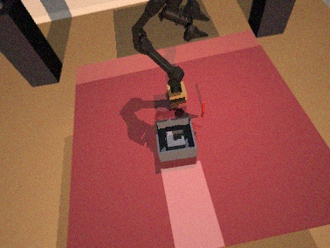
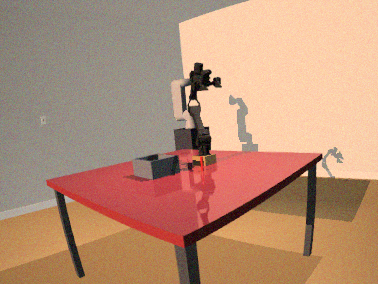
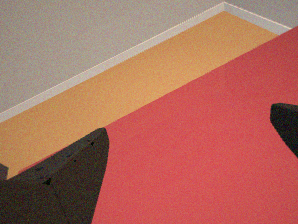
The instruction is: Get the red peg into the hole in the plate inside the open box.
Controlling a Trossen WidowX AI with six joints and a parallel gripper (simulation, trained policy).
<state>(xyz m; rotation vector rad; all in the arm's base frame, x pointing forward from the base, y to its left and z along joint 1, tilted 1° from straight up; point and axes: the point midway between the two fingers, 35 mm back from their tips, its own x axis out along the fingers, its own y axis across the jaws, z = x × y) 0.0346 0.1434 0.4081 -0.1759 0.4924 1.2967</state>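
Now: the red peg 410 mm below my gripper tip, 120 mm ahead of it and 40 mm to the right of it. From my gripper tip the other things lie so: grey plate: 400 mm below, 310 mm ahead, 220 mm to the right; grey box: 420 mm below, 310 mm ahead, 220 mm to the right.
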